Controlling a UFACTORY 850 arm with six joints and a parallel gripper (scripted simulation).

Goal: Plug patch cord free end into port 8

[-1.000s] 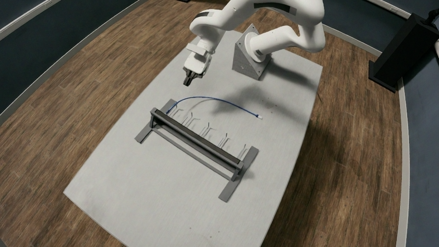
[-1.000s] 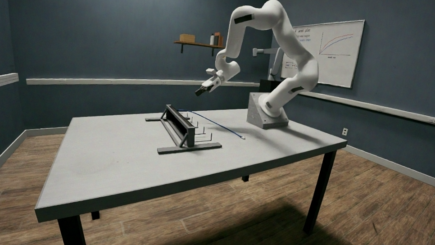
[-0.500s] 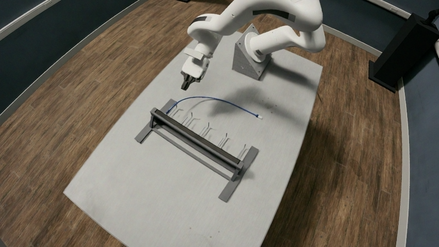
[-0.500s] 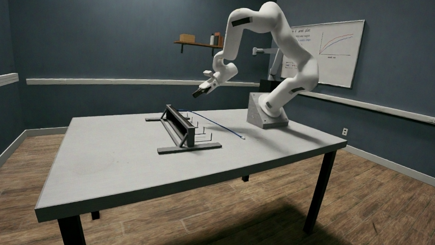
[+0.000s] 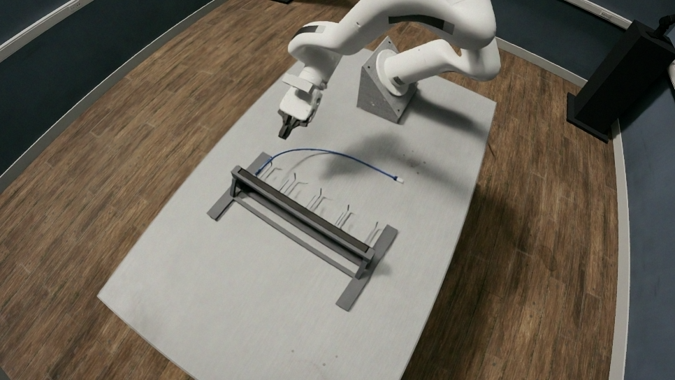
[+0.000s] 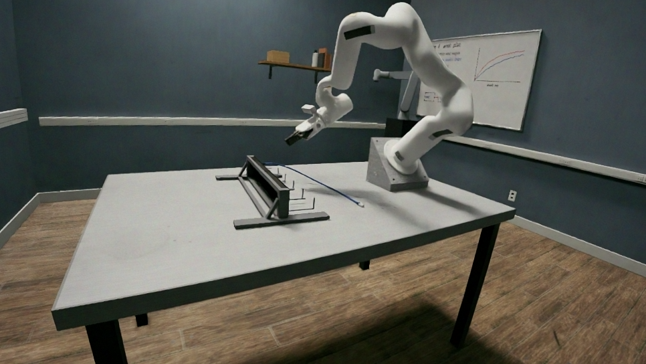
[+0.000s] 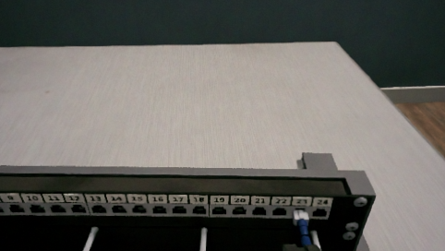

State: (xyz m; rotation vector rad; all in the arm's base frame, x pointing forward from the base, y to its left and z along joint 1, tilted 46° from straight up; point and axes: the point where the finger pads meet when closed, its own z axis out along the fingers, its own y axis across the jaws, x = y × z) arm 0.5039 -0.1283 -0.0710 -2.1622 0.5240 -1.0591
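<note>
My gripper is now 34 cm to the right of the white plug, 18 cm above it and 14 cm past it.
</note>
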